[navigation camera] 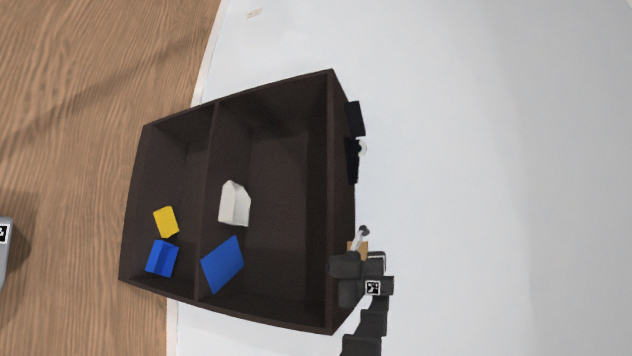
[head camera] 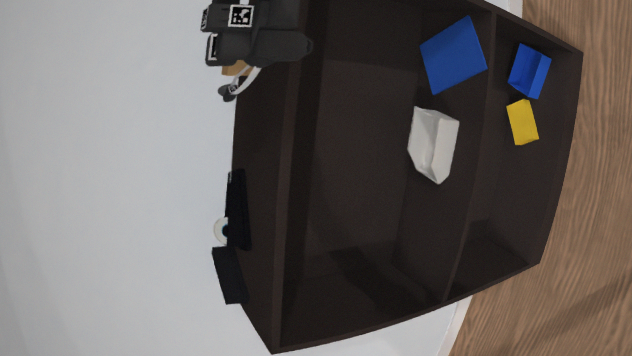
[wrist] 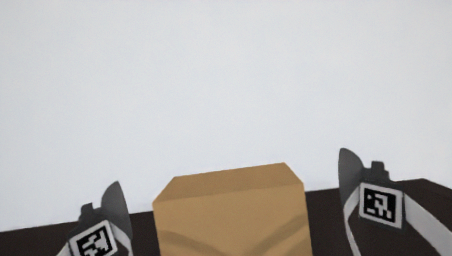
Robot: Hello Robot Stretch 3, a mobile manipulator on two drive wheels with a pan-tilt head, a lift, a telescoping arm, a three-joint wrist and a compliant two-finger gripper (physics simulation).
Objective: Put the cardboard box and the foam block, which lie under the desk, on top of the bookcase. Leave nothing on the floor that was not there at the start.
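Places are measured from the robot's base along level axes (x left, y up, z ahead), in metres.
Pixels of known places: gripper, fingertip midpoint: point(navigation camera: 365, 255).
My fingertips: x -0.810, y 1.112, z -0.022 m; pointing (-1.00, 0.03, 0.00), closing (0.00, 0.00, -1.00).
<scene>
For each thing: its top centre in the pictures, then the offset to it from my fingertips. "pt": a spot on its surface instead.
- tan cardboard box at its top centre: point(head camera: 226, 52) point(navigation camera: 367, 255) dx +0.013, dy +0.008, dz +0.003 m
- dark bookcase at a spot on its surface: point(head camera: 256, 130) pt dx +0.055, dy -0.052, dz +0.150 m
- white ring at a spot on its surface: point(head camera: 218, 230) pt dx +0.019, dy +0.011, dz +0.353 m
- white block at a spot on its surface: point(head camera: 433, 145) pt dx +0.018, dy -0.521, dz +0.188 m
- blue panel at its top centre: point(head camera: 450, 55) point(navigation camera: 225, 263) dx +0.057, dy -0.524, dz -0.053 m
- blue bin at its top centre: point(head camera: 524, 69) point(navigation camera: 166, 259) dx +0.032, dy -0.937, dz -0.086 m
- yellow block at its top centre: point(head camera: 519, 121) point(navigation camera: 168, 222) dx +0.008, dy -0.967, dz +0.099 m
The tan cardboard box point(head camera: 235, 67) point(navigation camera: 357, 248) point(wrist: 232, 227) rests on top of the dark bookcase point(head camera: 256, 130) point(navigation camera: 342, 200) point(wrist: 325, 217), near one end. My gripper point(wrist: 232, 184) is open around the box, with a gap between the box and each finger in the wrist view. In the head and navigation views one fingertip shows beside the box, while the wrist hides the other finger and part of the box. I cannot make out the foam block in these views.
On the bookcase top stand two black objects point(head camera: 237, 210) point(head camera: 230, 275) and a white ring point(head camera: 218, 230). The compartments hold a white block point(head camera: 433, 145), a blue panel point(head camera: 454, 56), a blue bin point(head camera: 529, 71) and a yellow block point(head camera: 522, 122). A pale wall point(navigation camera: 450, 175) lies behind.
</scene>
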